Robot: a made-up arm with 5 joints. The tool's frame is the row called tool. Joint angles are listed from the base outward.
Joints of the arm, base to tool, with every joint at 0 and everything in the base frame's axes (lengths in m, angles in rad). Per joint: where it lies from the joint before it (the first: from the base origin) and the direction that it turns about. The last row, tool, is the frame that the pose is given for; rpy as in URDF.
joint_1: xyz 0.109 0 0.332 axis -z
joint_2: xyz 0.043 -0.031 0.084 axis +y
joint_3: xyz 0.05 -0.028 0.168 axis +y
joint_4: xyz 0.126 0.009 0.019 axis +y
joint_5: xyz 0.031 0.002 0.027 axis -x
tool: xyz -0.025 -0.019 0.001 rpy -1.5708 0 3.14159
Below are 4 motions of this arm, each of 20 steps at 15 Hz.
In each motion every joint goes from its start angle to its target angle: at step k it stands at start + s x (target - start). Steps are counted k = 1, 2, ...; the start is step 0. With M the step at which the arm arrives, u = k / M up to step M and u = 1 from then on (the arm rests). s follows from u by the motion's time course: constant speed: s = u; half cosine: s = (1 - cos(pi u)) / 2; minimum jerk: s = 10 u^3 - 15 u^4 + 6 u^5.
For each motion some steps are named. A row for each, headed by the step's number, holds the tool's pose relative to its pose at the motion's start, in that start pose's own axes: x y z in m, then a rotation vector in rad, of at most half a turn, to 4 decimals.
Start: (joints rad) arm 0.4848 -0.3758 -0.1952 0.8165 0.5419
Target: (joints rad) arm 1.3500 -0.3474 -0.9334 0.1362 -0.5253
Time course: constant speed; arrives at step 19
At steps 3, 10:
3: 0.0289 0.0065 0.0165 -0.1861 0.2188 0.1369
10: 0.0974 0.0185 0.0264 -0.4710 0.6383 0.5808

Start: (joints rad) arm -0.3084 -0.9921 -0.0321 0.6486 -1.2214
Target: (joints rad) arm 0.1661 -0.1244 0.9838 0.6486 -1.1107
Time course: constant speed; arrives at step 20
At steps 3, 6, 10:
3: -0.0426 0.0055 0.0224 0.0331 0.2889 -0.0338
6: -0.0758 0.0078 0.0548 0.0457 0.5782 -0.0678
10: -0.1020 0.0071 0.1075 0.0275 0.9617 -0.1172

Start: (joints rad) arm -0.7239 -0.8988 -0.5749 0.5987 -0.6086
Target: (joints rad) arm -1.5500 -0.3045 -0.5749 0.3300 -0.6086
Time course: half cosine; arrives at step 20
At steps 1, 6, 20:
1: -0.0012 0.0004 0.0007 -0.0039 -0.0015 -0.0035
6: -0.0387 0.0199 0.0207 -0.1270 -0.0548 -0.1198
20: -0.1336 0.1661 -0.0011 -0.5421 -0.3398 -0.6107

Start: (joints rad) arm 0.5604 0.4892 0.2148 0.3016 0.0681
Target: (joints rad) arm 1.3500 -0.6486 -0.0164 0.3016 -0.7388
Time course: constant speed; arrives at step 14
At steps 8, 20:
8: 0.2102 0.0510 0.0764 -0.6987 0.2535 0.8353
20: 0.3325 0.1438 0.0166 -0.9059 0.3522 1.5497

